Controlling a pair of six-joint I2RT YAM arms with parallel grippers.
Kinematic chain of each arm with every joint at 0, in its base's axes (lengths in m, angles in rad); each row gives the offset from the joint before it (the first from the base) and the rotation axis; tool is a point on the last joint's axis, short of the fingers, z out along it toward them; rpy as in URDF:
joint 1: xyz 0 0 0.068 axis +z
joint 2: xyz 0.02 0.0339 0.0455 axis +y
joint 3: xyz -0.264 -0.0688 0 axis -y
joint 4: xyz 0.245 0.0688 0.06 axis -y
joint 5: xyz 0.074 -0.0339 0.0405 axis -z
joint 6: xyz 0.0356 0 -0.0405 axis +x
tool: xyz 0 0 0 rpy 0 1.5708 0
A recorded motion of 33 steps. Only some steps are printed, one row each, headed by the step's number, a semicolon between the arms.
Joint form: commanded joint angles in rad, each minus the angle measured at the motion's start. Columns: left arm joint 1, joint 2, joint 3, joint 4, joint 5, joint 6; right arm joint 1, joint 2, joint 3, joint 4, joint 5, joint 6.
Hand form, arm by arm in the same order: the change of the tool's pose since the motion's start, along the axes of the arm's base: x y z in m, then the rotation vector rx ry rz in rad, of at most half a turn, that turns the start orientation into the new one. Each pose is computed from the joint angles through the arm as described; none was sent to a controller.
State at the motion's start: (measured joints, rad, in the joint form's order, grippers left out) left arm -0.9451 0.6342 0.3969 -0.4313 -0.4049 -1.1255; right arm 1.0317 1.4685 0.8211 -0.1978 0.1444 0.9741
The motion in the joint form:
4: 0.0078 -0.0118 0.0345 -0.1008 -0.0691 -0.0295; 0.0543 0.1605 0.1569 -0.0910 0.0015 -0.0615
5: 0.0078 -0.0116 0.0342 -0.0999 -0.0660 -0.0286; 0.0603 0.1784 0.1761 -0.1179 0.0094 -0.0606
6: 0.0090 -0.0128 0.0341 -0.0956 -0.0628 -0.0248; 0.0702 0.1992 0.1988 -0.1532 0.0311 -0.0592
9: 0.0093 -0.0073 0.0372 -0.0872 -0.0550 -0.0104; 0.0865 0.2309 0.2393 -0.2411 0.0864 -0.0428
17: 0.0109 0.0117 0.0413 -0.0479 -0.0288 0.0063; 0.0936 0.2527 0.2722 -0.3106 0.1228 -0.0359
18: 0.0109 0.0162 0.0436 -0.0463 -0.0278 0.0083; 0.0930 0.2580 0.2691 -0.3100 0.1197 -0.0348
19: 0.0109 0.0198 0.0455 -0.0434 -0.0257 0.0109; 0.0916 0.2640 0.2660 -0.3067 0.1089 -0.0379
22: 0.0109 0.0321 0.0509 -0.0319 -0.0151 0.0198; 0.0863 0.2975 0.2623 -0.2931 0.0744 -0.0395
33: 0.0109 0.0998 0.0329 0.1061 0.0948 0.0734; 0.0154 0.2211 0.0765 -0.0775 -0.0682 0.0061
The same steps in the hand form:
4: -0.0013 0.0074 0.0054 0.0479 0.0054 0.0780; 0.0019 0.0381 -0.0064 -0.1095 0.0164 0.1007
5: -0.0013 0.0073 0.0053 0.0471 0.0066 0.0751; 0.0016 0.0412 -0.0080 -0.1345 0.0242 0.1016
6: -0.0012 0.0072 0.0057 0.0443 0.0041 0.0717; 0.0005 0.0447 -0.0099 -0.1718 0.0260 0.0978
9: -0.0005 0.0059 0.0067 0.0473 0.0002 0.0577; -0.0019 0.0478 -0.0129 -0.2569 0.0307 0.0710
17: 0.0020 0.0015 0.0087 0.0301 -0.0059 0.0297; -0.0025 0.0492 -0.0136 -0.3205 0.0330 0.0548
18: 0.0024 0.0009 0.0090 0.0318 -0.0057 0.0278; -0.0025 0.0490 -0.0162 -0.3257 0.0393 0.0554
19: 0.0028 0.0003 0.0094 0.0319 -0.0062 0.0247; -0.0024 0.0491 -0.0189 -0.3278 0.0489 0.0628
22: 0.0040 -0.0019 0.0105 0.0309 -0.0066 0.0113; -0.0007 0.0511 -0.0303 -0.3349 0.0856 0.0787
33: 0.0103 -0.0166 0.0062 -0.0123 -0.0059 -0.1062; 0.0049 0.0225 -0.0470 -0.1608 0.1633 0.0498

